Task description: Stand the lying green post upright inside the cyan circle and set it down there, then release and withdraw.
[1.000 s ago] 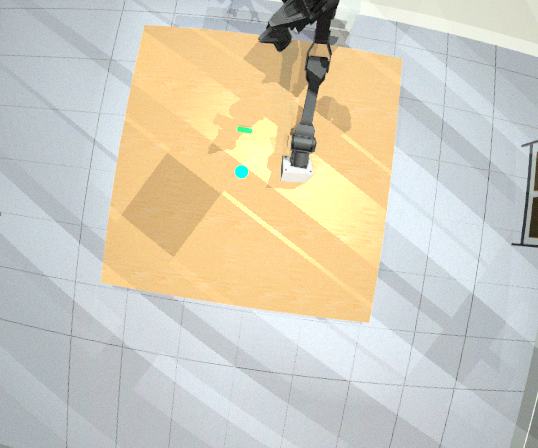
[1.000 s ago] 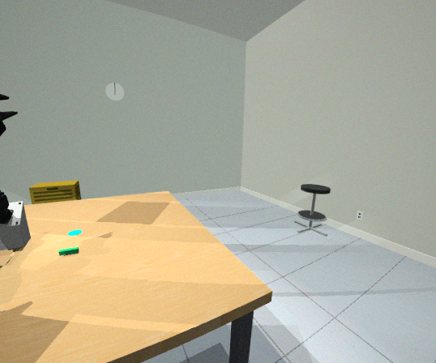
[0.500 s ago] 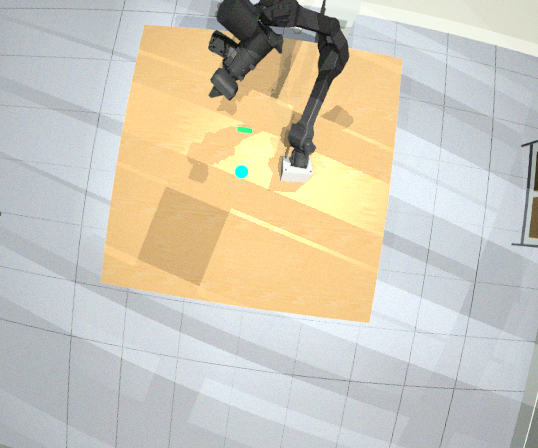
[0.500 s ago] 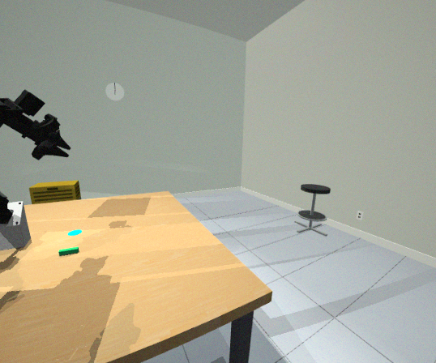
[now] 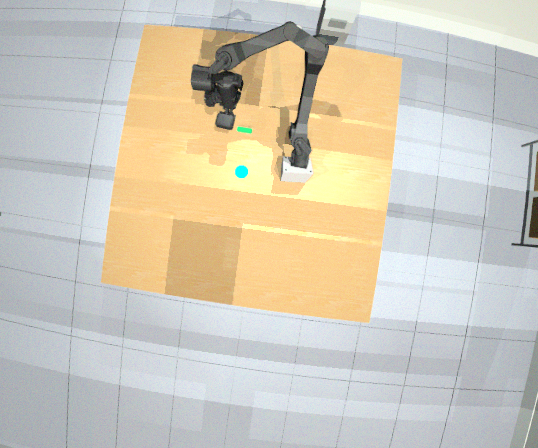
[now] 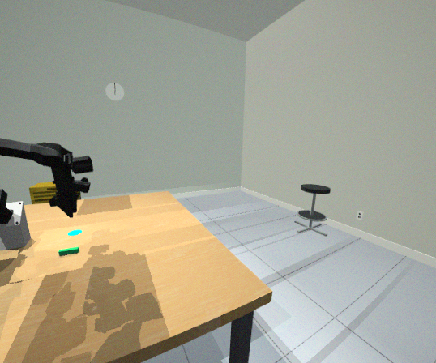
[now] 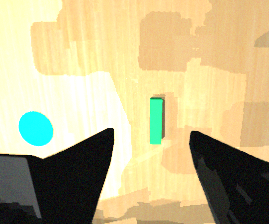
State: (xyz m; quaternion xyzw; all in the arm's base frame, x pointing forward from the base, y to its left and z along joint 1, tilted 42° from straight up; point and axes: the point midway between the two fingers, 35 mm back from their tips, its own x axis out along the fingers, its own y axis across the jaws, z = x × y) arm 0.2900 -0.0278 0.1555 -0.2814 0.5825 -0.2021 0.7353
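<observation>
Now: gripper tip 30 mm past the green post, 10 mm to the left of it and 140 mm above it. Round my gripper tip: cyan circle (60 mm behind, 180 mm to the left, 150 mm below).
</observation>
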